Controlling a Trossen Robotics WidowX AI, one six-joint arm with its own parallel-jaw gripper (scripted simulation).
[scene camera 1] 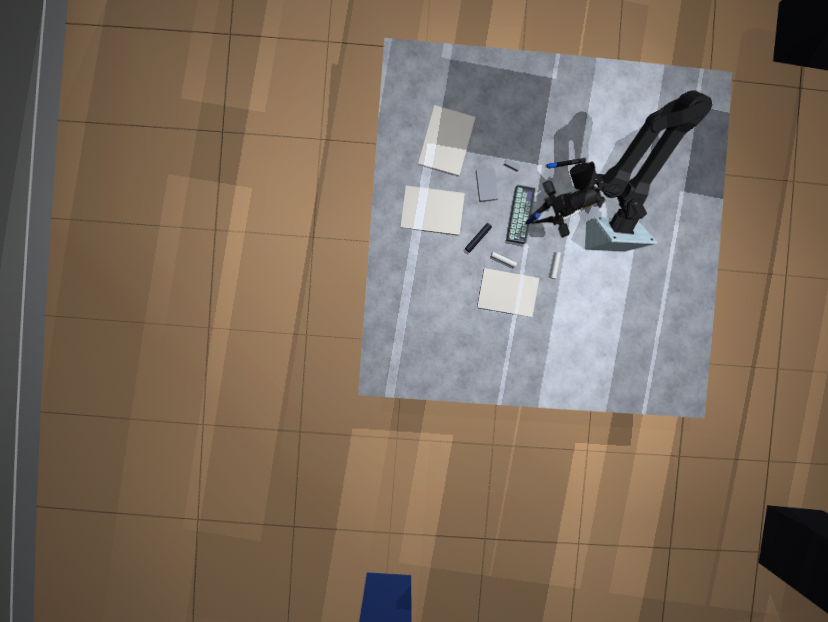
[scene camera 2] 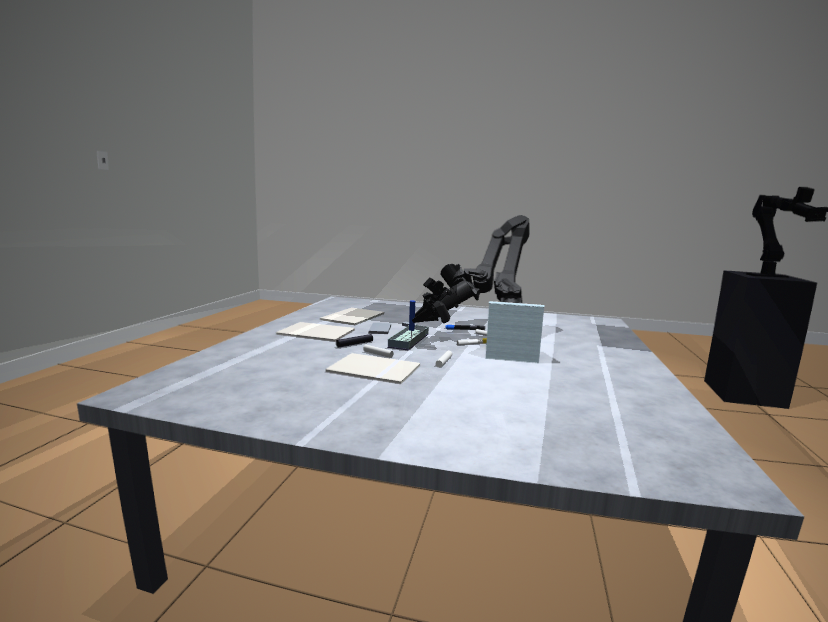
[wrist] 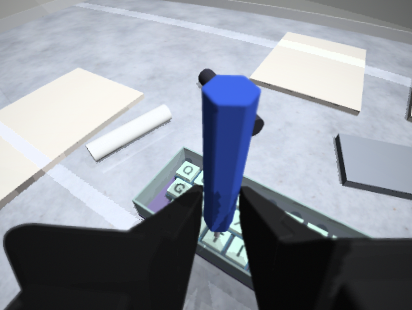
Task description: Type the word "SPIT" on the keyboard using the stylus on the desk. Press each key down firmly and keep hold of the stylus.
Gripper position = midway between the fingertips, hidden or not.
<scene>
I see my gripper point(scene camera 2: 411, 320) and a blue stylus point(wrist: 229, 102).
My gripper is seen too in scene camera 1 point(scene camera 1: 530, 220) and in the wrist view point(wrist: 220, 193).
</scene>
